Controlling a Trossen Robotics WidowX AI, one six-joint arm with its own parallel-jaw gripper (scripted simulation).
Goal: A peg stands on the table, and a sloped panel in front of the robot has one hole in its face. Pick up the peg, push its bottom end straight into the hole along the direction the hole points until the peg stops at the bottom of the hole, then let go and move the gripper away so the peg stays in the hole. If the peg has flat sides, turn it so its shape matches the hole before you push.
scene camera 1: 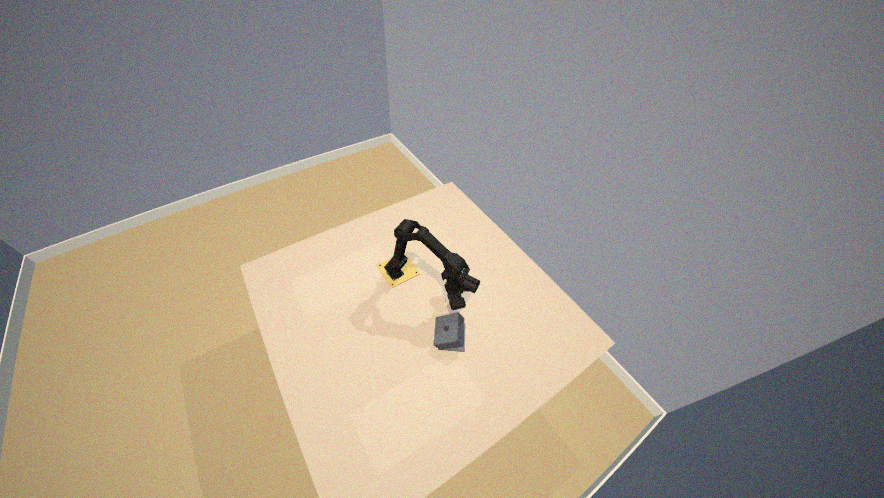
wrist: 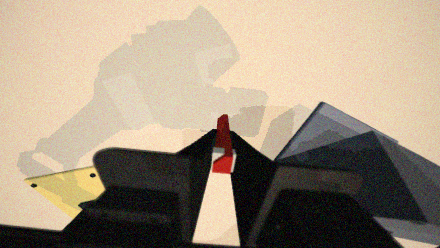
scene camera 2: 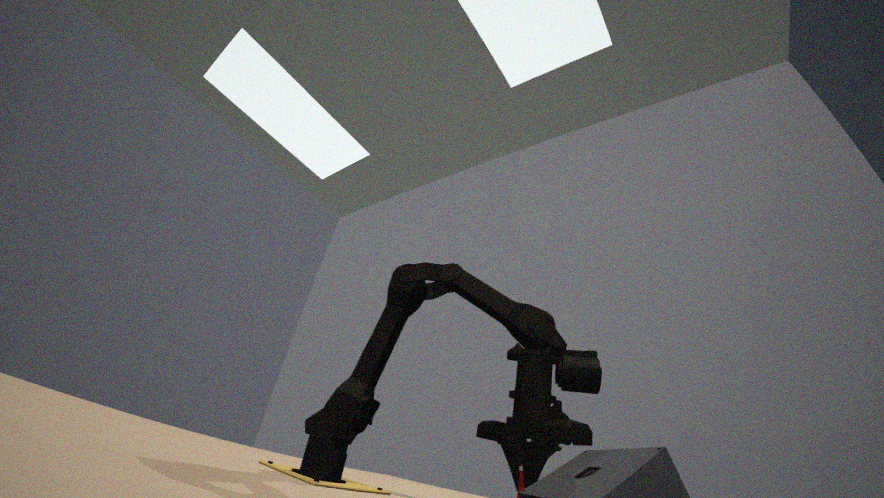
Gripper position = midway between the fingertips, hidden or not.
Note:
My gripper (wrist: 222, 134) holds a red peg (wrist: 223, 158). Also in view: a dark grey sloped panel (scene camera 1: 443, 339).

